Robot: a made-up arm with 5 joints. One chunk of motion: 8 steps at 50 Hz.
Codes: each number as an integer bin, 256 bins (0 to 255) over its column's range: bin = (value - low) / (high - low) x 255, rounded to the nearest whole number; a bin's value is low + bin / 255 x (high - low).
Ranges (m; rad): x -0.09..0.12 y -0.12..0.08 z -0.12..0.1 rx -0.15..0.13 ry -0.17..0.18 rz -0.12..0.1
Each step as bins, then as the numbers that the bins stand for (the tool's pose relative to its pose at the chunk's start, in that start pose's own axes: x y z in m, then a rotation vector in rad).
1 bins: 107 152 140 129 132 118
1 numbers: -0.0019 -0.0008 0.0008 -0.0084 0.0112 -0.0182
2 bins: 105 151 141 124 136 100
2 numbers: -0.0035 -0.0016 0.0016 -0.0138 0.0167 -0.0337
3 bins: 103 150 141 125 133 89
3 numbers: -0.0052 -0.0024 0.0016 -0.0127 0.0125 -0.0432
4 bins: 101 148 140 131 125 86
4 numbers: -0.0068 -0.0039 0.0008 -0.0062 0.0016 -0.0458
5 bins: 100 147 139 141 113 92
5 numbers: -0.0076 -0.0047 -0.0001 0.0048 -0.0149 -0.0406
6 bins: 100 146 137 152 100 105
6 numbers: -0.0076 -0.0055 -0.0018 0.0169 -0.0327 -0.0294
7 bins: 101 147 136 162 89 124
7 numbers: -0.0068 -0.0047 -0.0027 0.0279 -0.0478 -0.0130
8 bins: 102 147 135 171 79 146
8 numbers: -0.0060 -0.0047 -0.0035 0.0378 -0.0616 0.0060
